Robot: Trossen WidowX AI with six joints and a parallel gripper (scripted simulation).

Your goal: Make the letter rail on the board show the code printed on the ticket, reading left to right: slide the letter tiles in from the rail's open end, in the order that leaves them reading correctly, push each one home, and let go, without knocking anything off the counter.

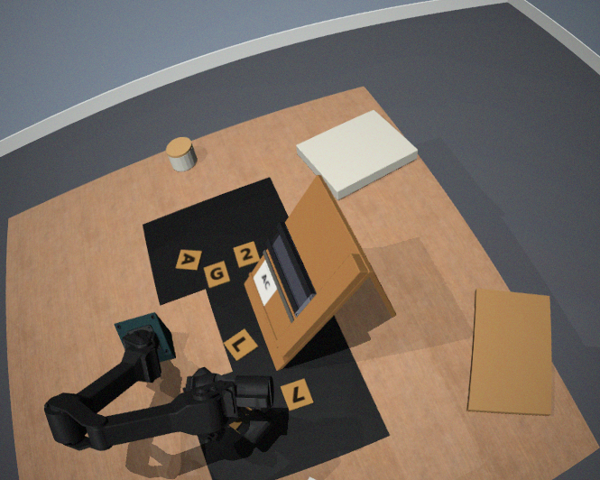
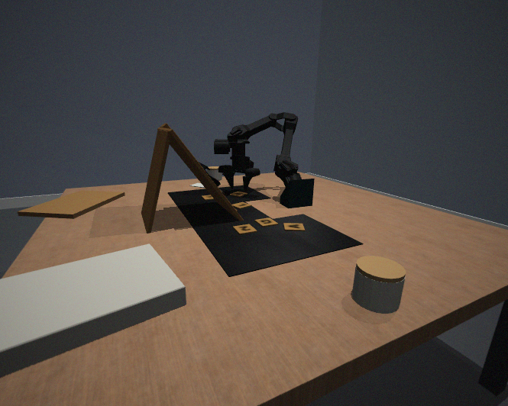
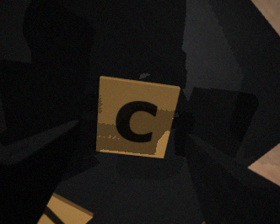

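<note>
My gripper tip is 270 mm to the right of the white ticket, 150 mm short of it and 50 mm below it. The rest, counted from my gripper tip: flat tan panel 620 mm ahead, 80 mm to the right, 20 mm below; then black mat 220 mm to the left, 40 mm ahead, 20 mm below; then tile 400 mm to the left, 120 mm ahead, 20 mm below.
</note>
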